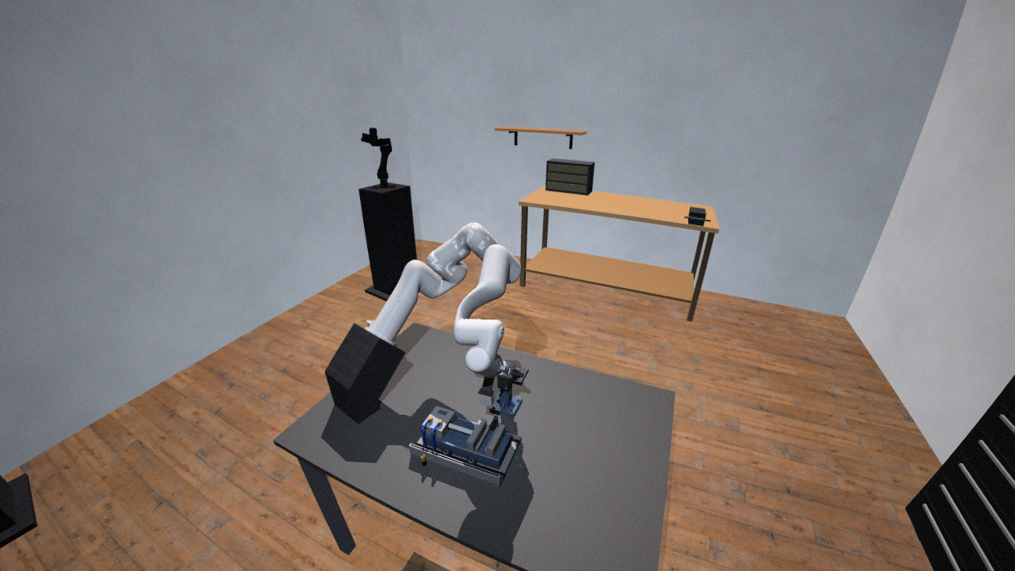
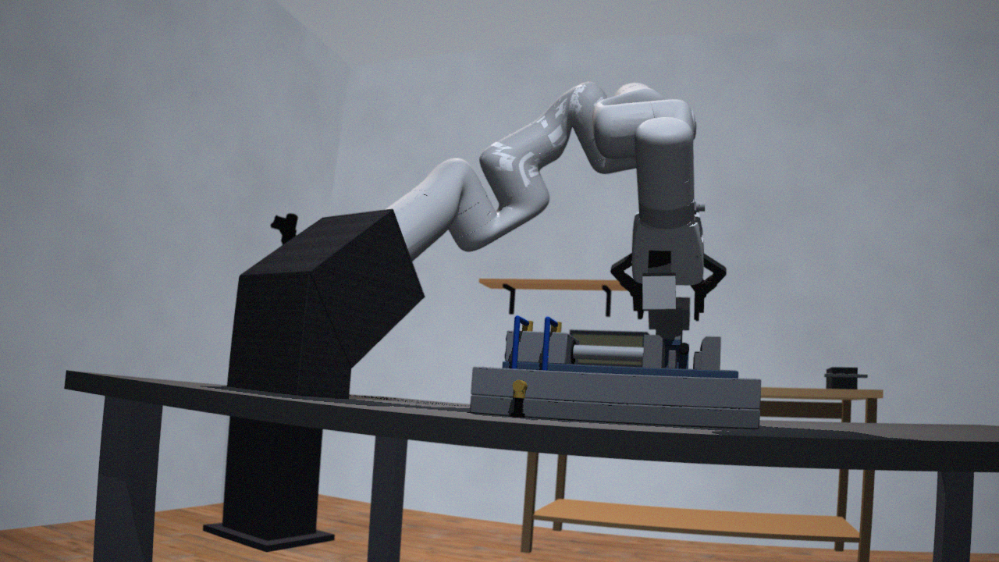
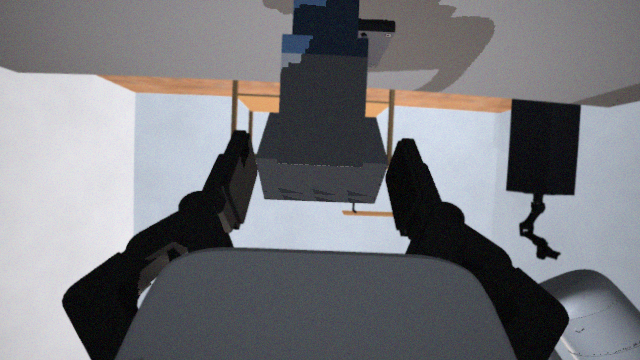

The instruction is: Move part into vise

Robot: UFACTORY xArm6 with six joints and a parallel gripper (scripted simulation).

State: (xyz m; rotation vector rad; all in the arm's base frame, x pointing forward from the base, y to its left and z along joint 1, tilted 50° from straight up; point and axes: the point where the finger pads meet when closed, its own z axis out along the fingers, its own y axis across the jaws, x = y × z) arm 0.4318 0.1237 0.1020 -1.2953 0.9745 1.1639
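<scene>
Right now my hand is 10 mm to the right of the part. The rest, counted from my hand: moving jaw (40 mm ahead, 210 mm to the right, 90 mm below); work stop (60 mm ahead, 150 mm to the right, 70 mm below); fixed jaw (100 mm ahead, 190 mm to the right, 90 mm below).
</scene>
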